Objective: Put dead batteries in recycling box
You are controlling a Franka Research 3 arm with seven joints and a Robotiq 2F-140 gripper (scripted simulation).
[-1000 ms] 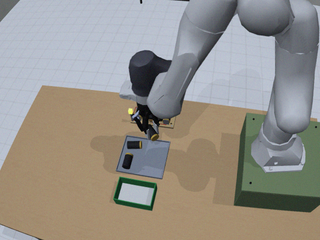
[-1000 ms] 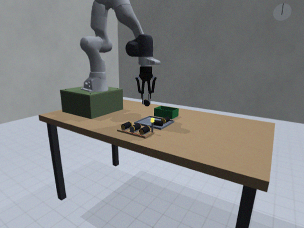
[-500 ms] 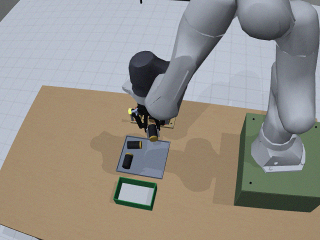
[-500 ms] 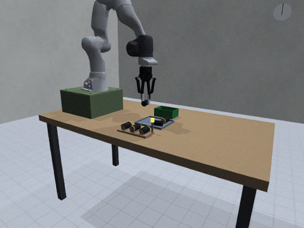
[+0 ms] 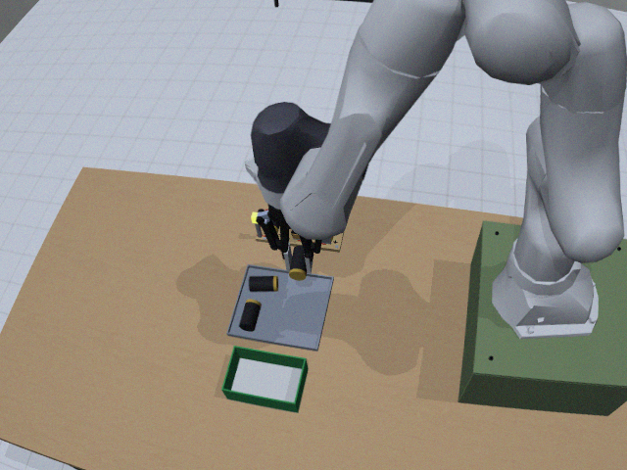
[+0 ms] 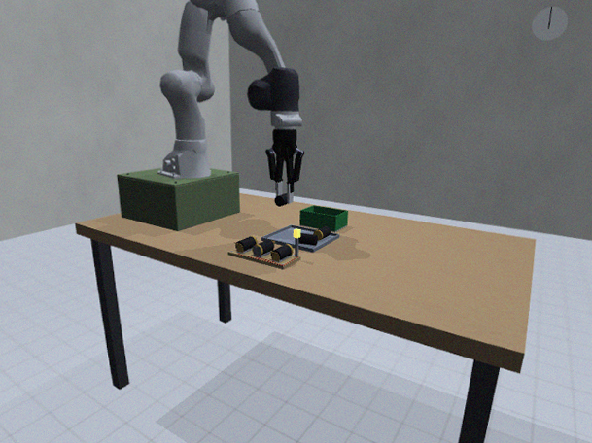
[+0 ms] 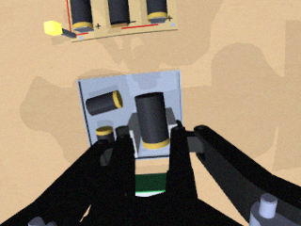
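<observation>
Now: the green recycling box 22 cm to the left of my hand, 14 cm below it and 2 cm ahead of it. Round my hand: bulb: 14 cm ahead, 13 cm to the right, 8 cm below; then grey bulb post: 14 cm ahead, 13 cm to the right, 12 cm below; then tray: 16 cm below, 4 cm ahead, 3 cm to the left.
</observation>
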